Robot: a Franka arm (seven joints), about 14 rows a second.
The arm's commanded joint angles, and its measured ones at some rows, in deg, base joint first. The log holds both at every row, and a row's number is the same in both.
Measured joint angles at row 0: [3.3, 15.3, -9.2, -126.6, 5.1, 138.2, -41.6]
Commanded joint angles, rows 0 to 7: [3.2, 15.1, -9.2, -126.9, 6.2, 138.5, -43.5]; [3.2, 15.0, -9.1, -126.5, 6.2, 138.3, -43.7]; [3.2, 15.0, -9.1, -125.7, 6.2, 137.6, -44.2]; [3.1, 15.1, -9.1, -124.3, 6.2, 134.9, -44.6]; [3.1, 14.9, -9.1, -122.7, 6.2, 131.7, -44.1]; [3.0, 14.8, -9.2, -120.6, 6.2, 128.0, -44.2]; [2.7, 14.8, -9.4, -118.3, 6.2, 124.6, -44.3]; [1.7, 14.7, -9.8, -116.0, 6.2, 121.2, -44.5]
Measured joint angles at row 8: [3.2, 15.1, -9.3, -120.5, 5.1, 127.3, -42.7]
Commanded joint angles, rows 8 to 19: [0.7, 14.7, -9.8, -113.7, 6.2, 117.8, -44.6]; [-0.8, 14.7, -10.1, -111.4, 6.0, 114.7, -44.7]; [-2.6, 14.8, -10.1, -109.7, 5.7, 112.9, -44.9]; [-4.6, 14.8, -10.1, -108.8, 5.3, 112.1, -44.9]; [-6.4, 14.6, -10.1, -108.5, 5.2, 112.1, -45.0]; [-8.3, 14.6, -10.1, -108.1, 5.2, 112.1, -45.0]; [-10.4, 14.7, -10.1, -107.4, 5.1, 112.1, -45.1]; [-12.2, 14.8, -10.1, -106.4, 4.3, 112.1, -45.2]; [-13.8, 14.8, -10.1, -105.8, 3.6, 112.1, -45.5]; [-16.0, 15.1, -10.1, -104.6, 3.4, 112.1, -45.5]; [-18.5, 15.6, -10.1, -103.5, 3.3, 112.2, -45.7]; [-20.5, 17.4, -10.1, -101.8, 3.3, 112.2, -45.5]
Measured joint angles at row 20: [-16.5, 15.0, -10.8, -105.7, 3.8, 113.6, -44.9]
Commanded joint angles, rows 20 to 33: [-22.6, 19.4, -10.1, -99.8, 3.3, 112.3, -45.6]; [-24.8, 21.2, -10.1, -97.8, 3.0, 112.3, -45.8]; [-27.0, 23.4, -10.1, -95.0, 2.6, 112.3, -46.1]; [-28.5, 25.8, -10.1, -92.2, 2.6, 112.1, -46.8]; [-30.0, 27.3, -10.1, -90.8, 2.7, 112.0, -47.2]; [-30.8, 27.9, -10.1, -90.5, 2.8, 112.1, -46.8]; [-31.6, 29.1, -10.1, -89.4, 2.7, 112.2, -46.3]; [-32.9, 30.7, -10.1, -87.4, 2.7, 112.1, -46.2]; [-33.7, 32.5, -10.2, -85.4, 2.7, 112.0, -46.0]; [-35.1, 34.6, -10.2, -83.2, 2.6, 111.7, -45.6]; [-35.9, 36.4, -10.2, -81.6, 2.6, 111.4, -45.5]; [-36.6, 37.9, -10.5, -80.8, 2.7, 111.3, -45.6]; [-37.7, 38.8, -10.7, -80.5, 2.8, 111.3, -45.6]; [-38.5, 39.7, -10.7, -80.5, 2.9, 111.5, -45.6]
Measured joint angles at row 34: [-36.5, 36.5, -11.0, -84.1, 3.1, 113.2, -46.2]
